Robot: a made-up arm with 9 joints. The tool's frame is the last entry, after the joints.
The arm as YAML. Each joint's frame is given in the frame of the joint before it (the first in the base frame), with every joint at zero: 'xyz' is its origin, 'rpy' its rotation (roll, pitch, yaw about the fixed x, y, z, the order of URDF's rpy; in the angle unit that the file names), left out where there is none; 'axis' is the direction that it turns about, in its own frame. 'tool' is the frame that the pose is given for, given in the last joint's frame.
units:
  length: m
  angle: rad
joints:
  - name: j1
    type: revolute
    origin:
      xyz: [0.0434, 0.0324, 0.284]
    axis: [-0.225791, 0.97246, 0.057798]
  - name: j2
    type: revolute
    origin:
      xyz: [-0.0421, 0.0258, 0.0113]
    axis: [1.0, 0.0, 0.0]
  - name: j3
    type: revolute
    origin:
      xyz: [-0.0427, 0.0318, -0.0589]
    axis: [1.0, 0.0, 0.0]
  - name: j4
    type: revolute
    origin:
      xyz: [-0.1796, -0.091, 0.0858]
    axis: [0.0, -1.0, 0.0]
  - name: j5
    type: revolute
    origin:
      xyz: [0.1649, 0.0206, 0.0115]
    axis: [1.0, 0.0, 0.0]
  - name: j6
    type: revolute
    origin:
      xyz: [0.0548, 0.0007, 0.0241]
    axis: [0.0, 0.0, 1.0]
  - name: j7
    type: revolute
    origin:
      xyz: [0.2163, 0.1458, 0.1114]
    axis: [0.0, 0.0, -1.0]
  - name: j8
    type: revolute
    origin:
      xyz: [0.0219, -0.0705, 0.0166]
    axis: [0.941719, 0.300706, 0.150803]
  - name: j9
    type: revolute
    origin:
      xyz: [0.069, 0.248, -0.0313]
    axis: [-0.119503, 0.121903, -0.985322]
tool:
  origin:
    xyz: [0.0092, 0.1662, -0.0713]
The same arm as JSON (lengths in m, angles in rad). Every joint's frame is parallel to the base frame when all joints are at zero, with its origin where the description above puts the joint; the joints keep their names.
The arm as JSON. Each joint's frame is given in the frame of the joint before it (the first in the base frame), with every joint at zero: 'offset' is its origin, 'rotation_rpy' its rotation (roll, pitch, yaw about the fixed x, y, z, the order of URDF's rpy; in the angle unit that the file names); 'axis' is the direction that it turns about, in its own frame. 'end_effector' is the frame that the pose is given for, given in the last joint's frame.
{"length_unit": "m", "angle_unit": "rad", "chain": [
  {"id": "j1", "offset": [0.0434, 0.0324, 0.284], "rotation_rpy": [0.0, 0.0, 0.0], "axis": [-0.225791, 0.97246, 0.057798]},
  {"id": "j2", "offset": [-0.0421, 0.0258, 0.0113], "rotation_rpy": [0.0, 0.0, 0.0], "axis": [1.0, 0.0, 0.0]},
  {"id": "j3", "offset": [-0.0427, 0.0318, -0.0589], "rotation_rpy": [0.0, 0.0, 0.0], "axis": [1.0, 0.0, 0.0]},
  {"id": "j4", "offset": [-0.1796, -0.091, 0.0858], "rotation_rpy": [0.0, 0.0, 0.0], "axis": [0.0, -1.0, 0.0]},
  {"id": "j5", "offset": [0.1649, 0.0206, 0.0115], "rotation_rpy": [0.0, 0.0, 0.0], "axis": [1.0, 0.0, 0.0]},
  {"id": "j6", "offset": [0.0548, 0.0007, 0.0241], "rotation_rpy": [0.0, 0.0, 0.0], "axis": [0.0, 0.0, 1.0]},
  {"id": "j7", "offset": [0.2163, 0.1458, 0.1114], "rotation_rpy": [0.0, 0.0, 0.0], "axis": [0.0, 0.0, -1.0]},
  {"id": "j8", "offset": [0.0219, -0.0705, 0.0166], "rotation_rpy": [0.0, 0.0, 0.0], "axis": [0.941719, 0.300706, 0.150803]},
  {"id": "j9", "offset": [0.069, 0.248, -0.0313], "rotation_rpy": [0.0, 0.0, 0.0], "axis": [-0.119503, 0.121903, -0.985322]}
], "end_effector": {"offset": [0.0092, 0.1662, -0.0713], "rotation_rpy": [0.0, 0.0, 0.0]}}

